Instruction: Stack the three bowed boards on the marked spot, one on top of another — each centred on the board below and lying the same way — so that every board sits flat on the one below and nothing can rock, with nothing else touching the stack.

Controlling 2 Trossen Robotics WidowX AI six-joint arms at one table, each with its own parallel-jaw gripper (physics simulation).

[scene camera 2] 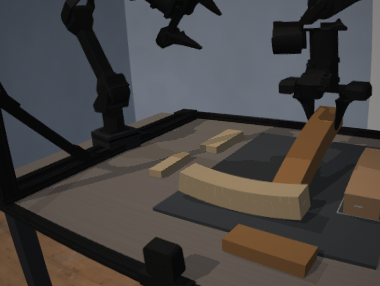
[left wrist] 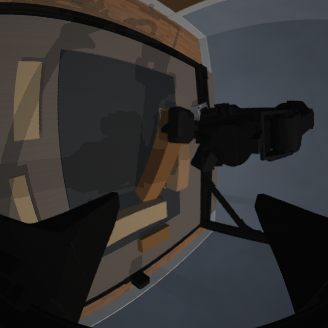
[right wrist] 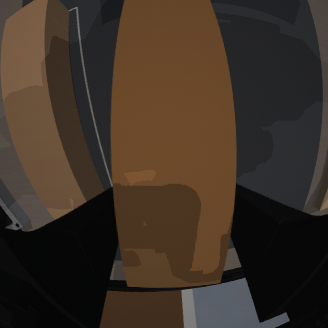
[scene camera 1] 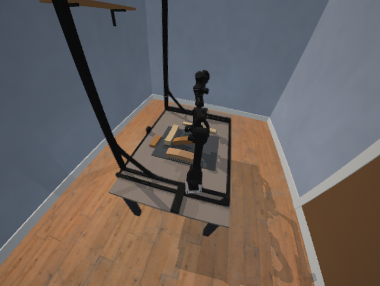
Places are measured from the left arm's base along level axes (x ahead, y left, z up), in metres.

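Where they show: left gripper, fingertip midpoint: (scene camera 2: 210, 32) (left wrist: 190, 201) (scene camera 1: 197, 102); right gripper, fingertip midpoint: (scene camera 2: 323, 128) (right wrist: 171, 188); left arm's base at its link origin: (scene camera 2: 114, 130); right arm's base at its link origin: (scene camera 1: 193, 185).
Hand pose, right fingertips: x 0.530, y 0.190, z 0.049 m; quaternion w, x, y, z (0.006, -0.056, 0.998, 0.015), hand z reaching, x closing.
Things, the pixels of their top centre, and the offset from my right fingertips. "spot": a spot on its surface instead. Level surfaces: height alone.
- pale bowed board at its top centre: (scene camera 2: 239, 177) (left wrist: 135, 224) (scene camera 1: 172, 132) dx -0.043, dy -0.232, dz -0.043 m
- dark mat at its surface level: dz -0.094 m
- light orange bowed board at its top centre: (right wrist: 25, 112) (scene camera 2: 373, 164) (left wrist: 183, 152) (scene camera 1: 182, 153) dx +0.128, dy -0.037, dz -0.040 m
- white outline at a spot on its surface: (right wrist: 81, 55) spot: dx +0.097, dy -0.091, dz -0.094 m
- short orange block at its top centre: (scene camera 2: 269, 243) (left wrist: 156, 238) (scene camera 1: 155, 140) dx +0.085, dy -0.318, dz -0.079 m
The dark orange bowed board (scene camera 1: 182, 141) (scene camera 2: 305, 150) (left wrist: 157, 170) (right wrist: 172, 100) slants with one end raised; its lower end is partly hidden behind the pale board in scene camera 2. My right gripper (scene camera 2: 325, 123) (right wrist: 171, 188) is shut on that raised end. The pale bowed board (scene camera 1: 171, 135) (scene camera 2: 245, 195) (left wrist: 140, 220) lies on the dark mat (scene camera 1: 212, 155), its ends higher than its middle. The light orange bowed board (scene camera 1: 180, 154) (scene camera 2: 367, 175) (right wrist: 25, 90) lies at the white outline (scene camera 2: 341, 206) (right wrist: 81, 55). My left gripper (scene camera 2: 210, 30) (left wrist: 190, 201) is open, empty and high above the table.
A short orange block (scene camera 1: 155, 141) (scene camera 2: 270, 250) (left wrist: 154, 239) lies beside the mat, near the pale board. Two small pale blocks (scene camera 2: 170, 165) (scene camera 2: 225, 141) lie off the mat on the other side. A black frame (scene camera 2: 75, 240) edges the table.
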